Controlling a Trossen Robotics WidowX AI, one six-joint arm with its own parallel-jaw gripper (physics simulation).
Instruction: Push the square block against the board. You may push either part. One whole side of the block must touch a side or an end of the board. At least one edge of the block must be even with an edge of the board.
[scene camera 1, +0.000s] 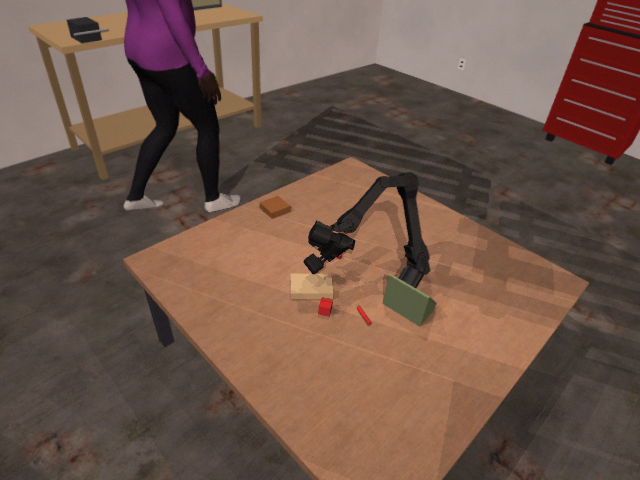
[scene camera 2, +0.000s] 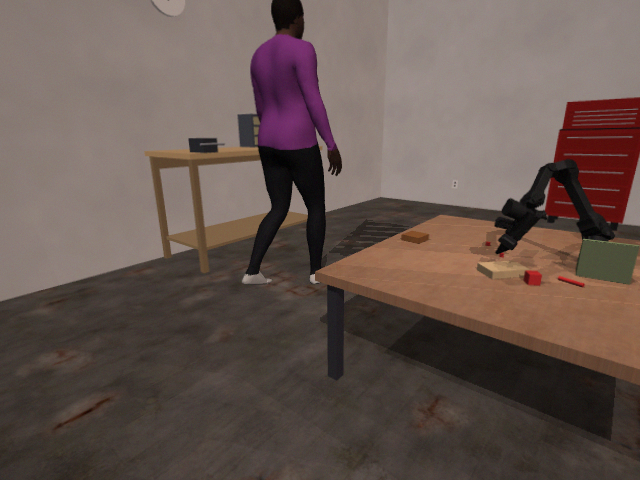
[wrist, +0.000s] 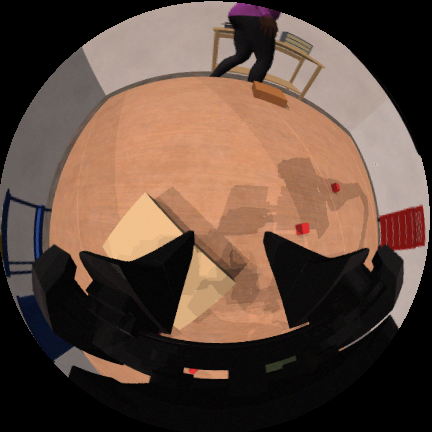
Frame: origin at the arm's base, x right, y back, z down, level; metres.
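Seen in the pictures: gripper, fingertip midpoint: (scene camera 1: 319, 261) (scene camera 2: 498, 251) (wrist: 229, 236); arm's base, origin of the base link: (scene camera 1: 407, 284) (scene camera 2: 595, 252).
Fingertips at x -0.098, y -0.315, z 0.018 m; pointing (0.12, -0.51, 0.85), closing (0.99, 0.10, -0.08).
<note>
Offsets run from my fingertips to a thing's middle.
The square block @[dy -0.407, dx +0.197, dz +0.049 m] (scene camera 1: 275, 206) (scene camera 2: 415, 236) (wrist: 269, 95), orange-brown and flat, lies near the table's far left edge. A cream rectangular board @[dy +0.030, dx -0.077, dz +0.049 m] (scene camera 1: 305, 286) (scene camera 2: 498, 269) (wrist: 142, 227) lies flat nearer the middle, well apart from the block. My gripper (scene camera 1: 317, 268) (scene camera 2: 499, 251) (wrist: 229, 236) is open and empty, above the table at the board's far side. In the wrist view its left finger overlaps and partly hides the board, and its right finger is over bare table. The block lies far ahead of the fingers there.
A red cube @[dy +0.133, dx -0.127, dz +0.044 m] (scene camera 1: 325, 306) (scene camera 2: 532, 277) stands close to the board's near right corner. A red rod @[dy +0.249, dx -0.059, dz +0.057 m] (scene camera 1: 363, 315) (scene camera 2: 570, 281) and an upright green slab (scene camera 1: 407, 302) (scene camera 2: 605, 260) are further right. Two small red cubes lie beyond the board, one @[dy +0.003, dx +0.131, dz +0.056 m] (wrist: 302, 229) nearer than the other @[dy -0.075, dx +0.281, dz +0.056 m] (wrist: 335, 187).
</note>
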